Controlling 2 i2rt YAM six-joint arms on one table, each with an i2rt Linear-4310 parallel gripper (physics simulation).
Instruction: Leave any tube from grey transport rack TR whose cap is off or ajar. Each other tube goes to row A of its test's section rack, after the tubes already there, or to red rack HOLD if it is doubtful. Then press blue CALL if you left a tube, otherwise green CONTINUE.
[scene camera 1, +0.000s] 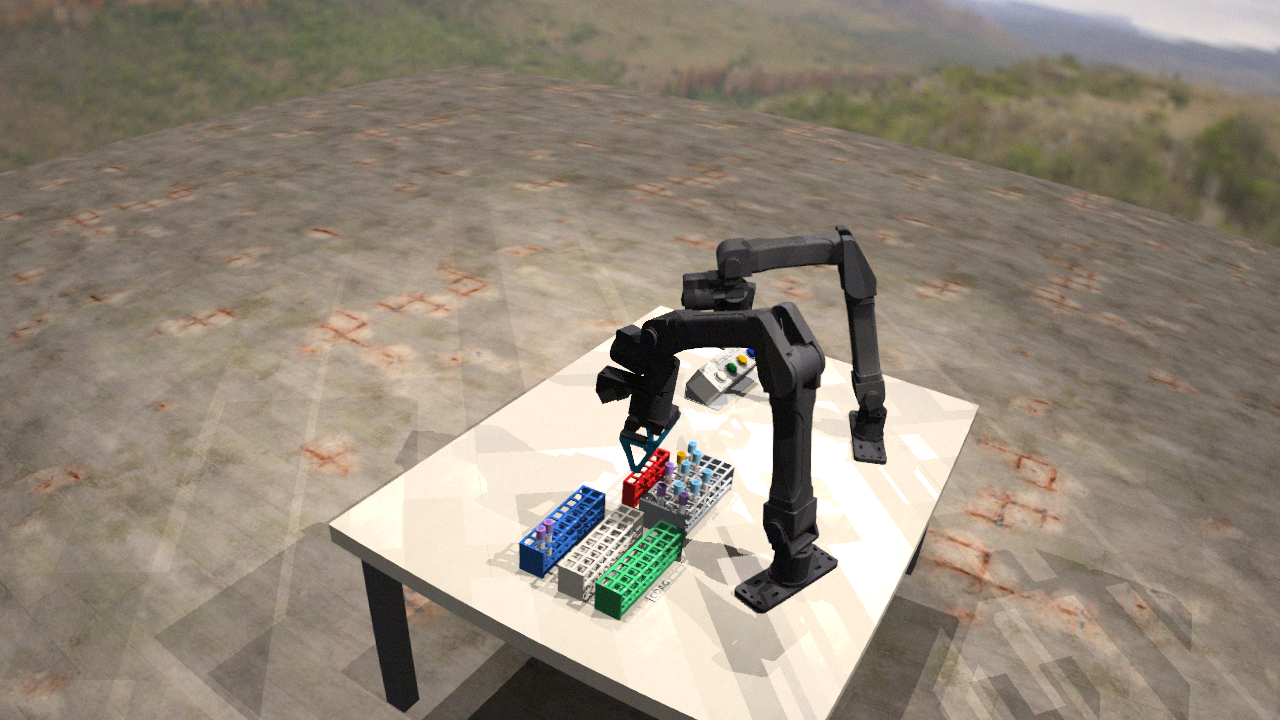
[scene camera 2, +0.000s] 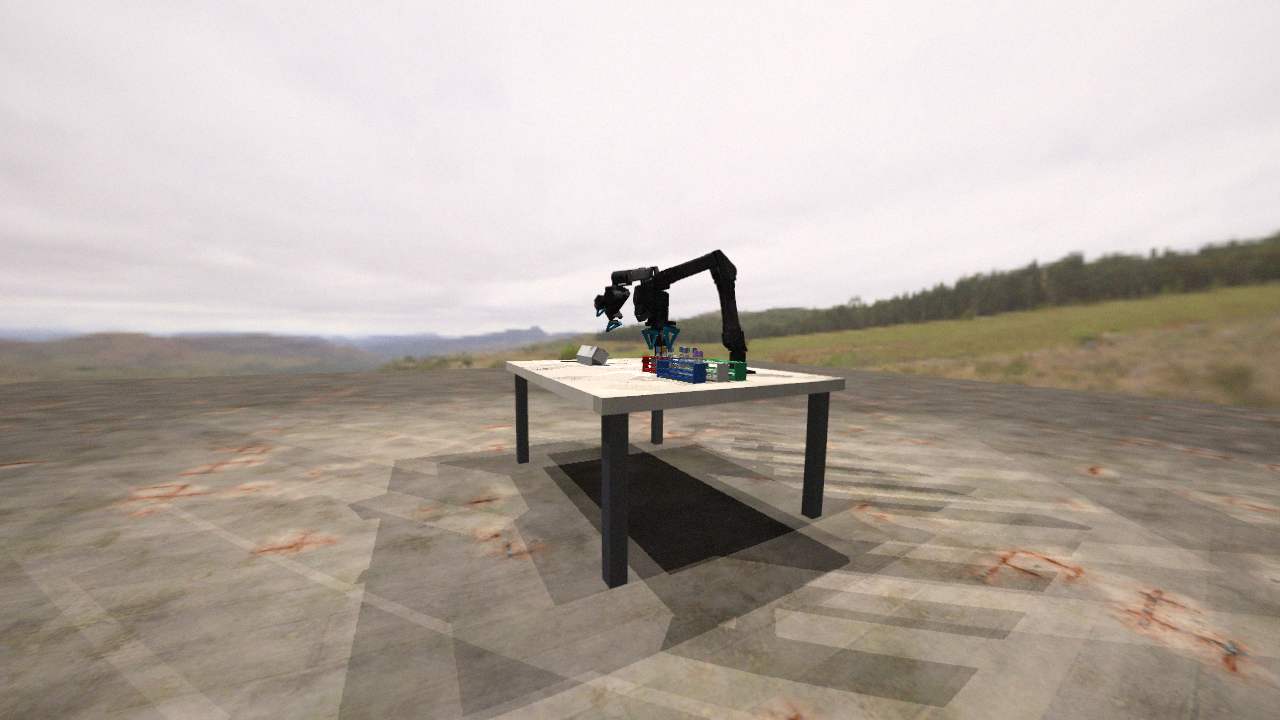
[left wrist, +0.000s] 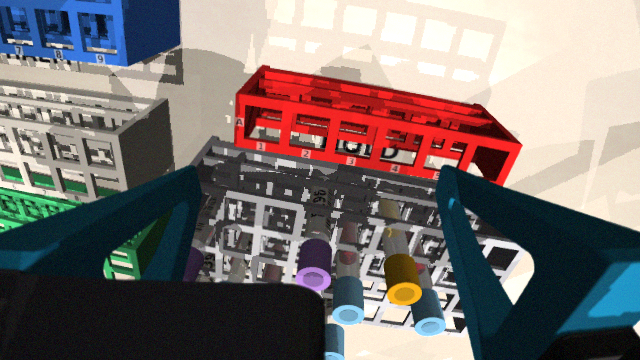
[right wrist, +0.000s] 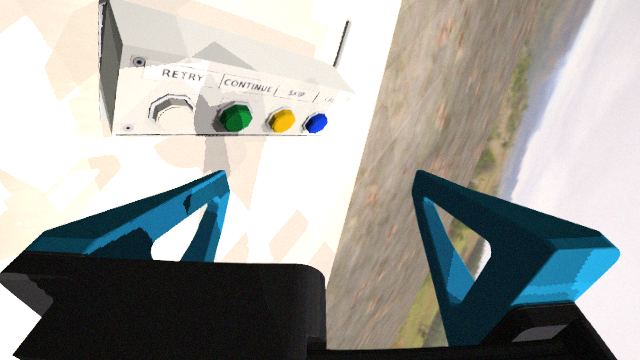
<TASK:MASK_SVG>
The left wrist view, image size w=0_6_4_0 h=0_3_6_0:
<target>left gripper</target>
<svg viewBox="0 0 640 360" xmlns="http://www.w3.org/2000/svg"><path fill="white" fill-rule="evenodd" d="M441 166L435 196L474 360L640 360L640 336L633 328L640 321L640 231L506 188L451 165ZM464 207L520 246L532 257L534 264L533 274L515 304L512 303L484 256ZM325 304L323 298L316 291L298 284L183 281L202 198L202 190L194 165L183 167L132 189L0 232L0 360L326 360ZM173 208L158 248L140 280L106 278L104 275L104 263L108 255Z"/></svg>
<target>tube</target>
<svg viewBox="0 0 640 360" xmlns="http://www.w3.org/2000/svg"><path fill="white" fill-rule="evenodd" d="M384 227L382 242L386 260L383 267L387 298L396 305L413 304L420 299L422 291L415 261L410 256L406 233L404 230ZM380 198L378 203L379 216L402 220L399 203Z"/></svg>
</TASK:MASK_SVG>
